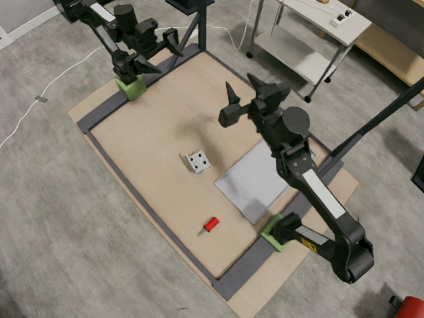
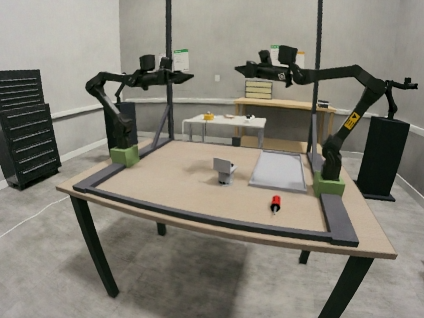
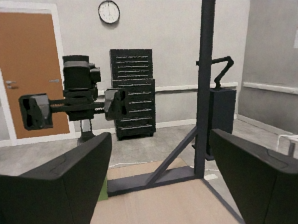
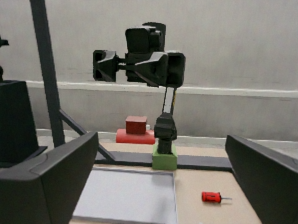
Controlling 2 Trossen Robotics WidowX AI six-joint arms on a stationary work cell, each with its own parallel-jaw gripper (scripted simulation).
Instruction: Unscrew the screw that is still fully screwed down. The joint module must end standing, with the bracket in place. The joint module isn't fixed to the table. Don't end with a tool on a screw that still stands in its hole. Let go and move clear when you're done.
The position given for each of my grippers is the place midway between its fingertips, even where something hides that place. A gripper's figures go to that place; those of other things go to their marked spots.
Scene:
My left gripper (image 1: 236, 77): 0.57 m from the lens. My right gripper (image 1: 172, 63) is 0.65 m from the lens. A shallow grey tray (image 1: 252, 184): 0.90 m from the lens.

